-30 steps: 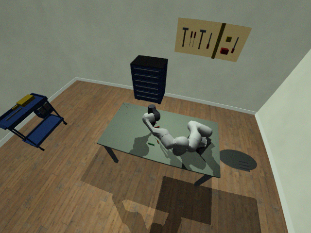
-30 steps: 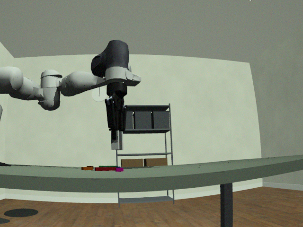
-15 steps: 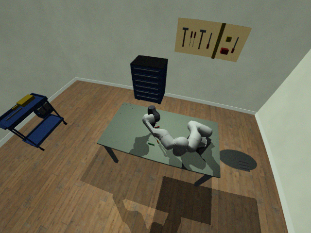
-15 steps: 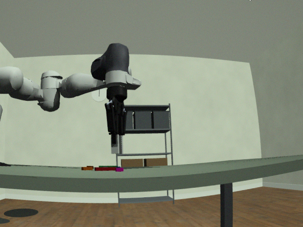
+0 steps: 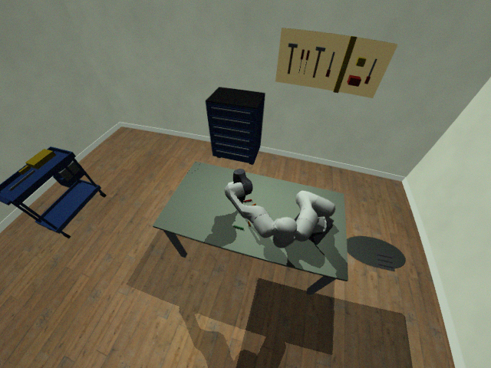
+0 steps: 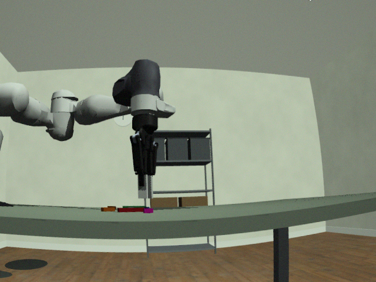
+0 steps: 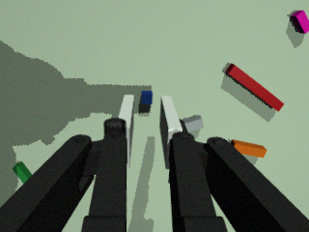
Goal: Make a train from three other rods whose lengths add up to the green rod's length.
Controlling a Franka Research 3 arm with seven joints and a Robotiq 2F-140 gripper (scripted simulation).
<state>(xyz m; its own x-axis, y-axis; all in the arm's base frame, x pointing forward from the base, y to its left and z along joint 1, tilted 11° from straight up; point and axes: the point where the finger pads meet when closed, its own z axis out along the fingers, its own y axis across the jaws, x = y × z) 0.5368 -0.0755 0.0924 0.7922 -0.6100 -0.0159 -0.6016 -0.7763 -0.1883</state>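
Now: the blue rod 60 mm below my hand. Round my hand: grey rod 60 mm below, 40 mm behind, 20 mm to the right; then magenta rod 170 mm to the right, 60 mm below, 20 mm behind; then red rod 90 mm to the right, 60 mm below, 50 mm behind.
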